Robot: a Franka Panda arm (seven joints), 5 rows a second.
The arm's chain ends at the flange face. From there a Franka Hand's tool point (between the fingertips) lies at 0.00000 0.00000 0.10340 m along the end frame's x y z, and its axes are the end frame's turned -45 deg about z.
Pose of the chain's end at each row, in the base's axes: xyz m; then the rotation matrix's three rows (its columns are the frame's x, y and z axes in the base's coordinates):
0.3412, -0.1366, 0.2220; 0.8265, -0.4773, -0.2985; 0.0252, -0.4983, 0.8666; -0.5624, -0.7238, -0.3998
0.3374, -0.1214, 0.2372; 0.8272, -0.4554, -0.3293; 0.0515, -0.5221, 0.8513; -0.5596, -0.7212, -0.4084
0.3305, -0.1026, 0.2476; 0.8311, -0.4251, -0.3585; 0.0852, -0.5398, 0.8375; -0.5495, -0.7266, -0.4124
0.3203, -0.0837, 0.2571; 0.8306, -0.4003, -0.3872; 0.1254, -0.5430, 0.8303; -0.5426, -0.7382, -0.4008
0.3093, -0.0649, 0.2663; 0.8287, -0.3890, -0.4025; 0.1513, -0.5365, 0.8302; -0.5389, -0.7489, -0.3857
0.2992, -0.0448, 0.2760; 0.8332, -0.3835, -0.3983; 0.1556, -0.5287, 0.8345; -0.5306, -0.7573, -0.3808
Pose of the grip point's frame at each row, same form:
0.3103, -0.0470, 0.1807; 0.9219, 0.2469, -0.2985; 0.3702, -0.3345, 0.8666; 0.1141, -0.9095, -0.3998
0.3034, -0.0334, 0.1950; 0.9069, 0.2629, -0.3293; 0.4056, -0.3328, 0.8513; 0.1143, -0.9057, -0.4084
0.2934, -0.0160, 0.2050; 0.8883, 0.2871, -0.3585; 0.4419, -0.3215, 0.8375; 0.1252, -0.9023, -0.4124
0.2803, 0.0022, 0.2157; 0.8704, 0.3043, -0.3872; 0.4726, -0.2953, 0.8303; 0.1383, -0.9057, -0.4008
0.2677, 0.0209, 0.2264; 0.8610, 0.3109, -0.4025; 0.4863, -0.2724, 0.8302; 0.1485, -0.9106, -0.3857
0.2580, 0.0415, 0.2366; 0.8603, 0.3180, -0.3983; 0.4839, -0.2638, 0.8345; 0.1603, -0.9107, -0.3808

